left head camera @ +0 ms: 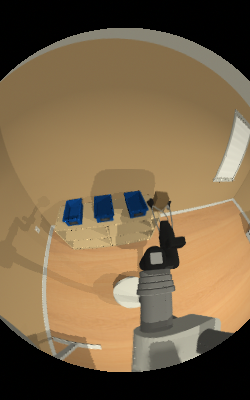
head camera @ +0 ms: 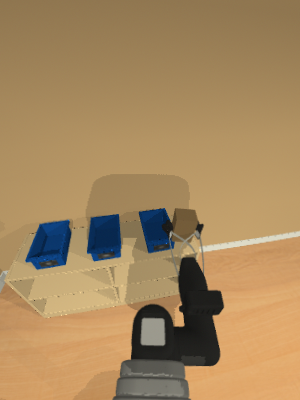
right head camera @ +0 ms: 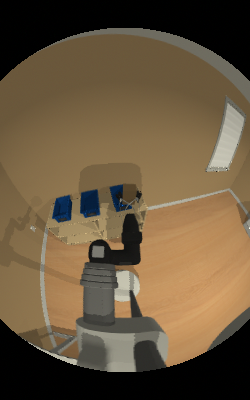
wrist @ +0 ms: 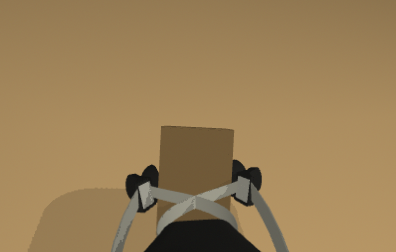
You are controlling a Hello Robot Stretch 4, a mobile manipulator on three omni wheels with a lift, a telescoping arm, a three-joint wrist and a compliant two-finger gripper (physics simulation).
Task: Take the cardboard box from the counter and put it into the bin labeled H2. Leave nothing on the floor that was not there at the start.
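Places are measured from the robot's base along level axes (x ahead, y left, z up), in millimetres.
Pixels of known places: gripper, fingertip midpoint: [wrist: 193, 177]; robot's base, origin of the base link: [left head camera: 130, 291] [right head camera: 122, 284].
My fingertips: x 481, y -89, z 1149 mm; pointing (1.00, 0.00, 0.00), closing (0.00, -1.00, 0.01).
Ahead of a thing's pixels: the offset from my fingertips to its top centre. "spot": to the spot under its first point.
My gripper [head camera: 184, 228] [left head camera: 160, 203] [right head camera: 129, 196] [wrist: 193, 177] is shut on the brown cardboard box @[24 mm back, 1 mm right, 54 mm up] [head camera: 185, 219] [left head camera: 161, 197] [wrist: 196, 155], one finger at each side. In the head view the box shows just right of the rightmost blue bin @[437 mm ahead, 68 mm left, 447 mm down] [head camera: 156, 230] [left head camera: 135, 204] [right head camera: 116, 194], and the left finger overlaps the bin's edge. A middle blue bin @[365 mm ahead, 408 mm left, 447 mm down] [head camera: 105, 236] [left head camera: 104, 208] [right head camera: 90, 203] and a left blue bin @[293 mm ahead, 749 mm left, 447 mm down] [head camera: 50, 244] [left head camera: 73, 212] [right head camera: 62, 208] also stand in the row. Their label text is too small to read. The counter cannot be made out.
The bins stand on a light wooden shelf unit @[spot: 317 mm ahead, 599 mm left, 567 mm down] [head camera: 78, 247] [left head camera: 88, 210] against the tan wall [head camera: 150, 125]. A white rounded object [left head camera: 126, 292] [right head camera: 127, 286] shows low beside the arm. A window @[spot: 960 mm ahead, 1634 mm right, 242 mm up] [left head camera: 232, 150] [right head camera: 226, 135] is at the far right.
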